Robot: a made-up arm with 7 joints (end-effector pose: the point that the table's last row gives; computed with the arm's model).
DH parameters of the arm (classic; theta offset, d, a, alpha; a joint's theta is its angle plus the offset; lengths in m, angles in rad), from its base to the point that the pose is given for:
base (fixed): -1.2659 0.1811 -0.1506 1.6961
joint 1: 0 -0.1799 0.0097 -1.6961
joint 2: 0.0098 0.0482 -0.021 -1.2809
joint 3: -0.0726 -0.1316 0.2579 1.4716
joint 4: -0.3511 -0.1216 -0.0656 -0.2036
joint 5: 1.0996 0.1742 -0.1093 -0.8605
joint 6: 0 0.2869 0.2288 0.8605
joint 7: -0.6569 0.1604 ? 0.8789
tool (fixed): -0.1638 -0.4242 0 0
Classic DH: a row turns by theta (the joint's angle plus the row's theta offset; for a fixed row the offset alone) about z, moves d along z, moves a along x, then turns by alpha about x.
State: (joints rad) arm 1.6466 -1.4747 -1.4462 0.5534 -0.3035 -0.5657 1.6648
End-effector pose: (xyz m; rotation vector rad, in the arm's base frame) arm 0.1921 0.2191 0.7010 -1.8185 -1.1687 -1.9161
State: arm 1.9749 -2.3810 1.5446 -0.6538 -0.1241 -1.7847 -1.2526
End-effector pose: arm 0.2428 0.1414 -0.2576 -0.8297 -0.4849 0.4420
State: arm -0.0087 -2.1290 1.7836 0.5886 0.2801 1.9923 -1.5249
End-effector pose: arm 0.5073 0.3131 0.1415 1.2696 -0.3611 -1.5072
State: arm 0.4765 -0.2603 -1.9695 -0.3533 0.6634 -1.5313 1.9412
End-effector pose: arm 0.5931 0.5207 0.2000 -2.3784 -0.7921 0.1100
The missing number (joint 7, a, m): 0.3667
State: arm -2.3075 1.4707 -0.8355 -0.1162 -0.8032 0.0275 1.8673
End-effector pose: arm 0.5649 -0.2850 0.3831 2.8140 -0.6099 0.4269
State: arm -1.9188 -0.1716 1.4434 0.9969 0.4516 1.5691 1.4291
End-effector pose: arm -0.7082 -0.0178 -0.1370 -0.5922 1.2853 -2.3653
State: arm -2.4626 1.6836 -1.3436 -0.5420 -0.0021 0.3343 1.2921
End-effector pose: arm 0.3994 -0.4623 0.3101 2.9069 -0.9072 0.1251
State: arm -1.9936 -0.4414 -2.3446 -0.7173 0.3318 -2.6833 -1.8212
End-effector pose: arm -0.0889 0.1149 0.1626 -1.0282 1.4050 -0.5128
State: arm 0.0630 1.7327 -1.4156 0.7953 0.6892 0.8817 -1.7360
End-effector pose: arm 0.2056 0.2603 0.4278 0.2954 -1.7059 0.5882
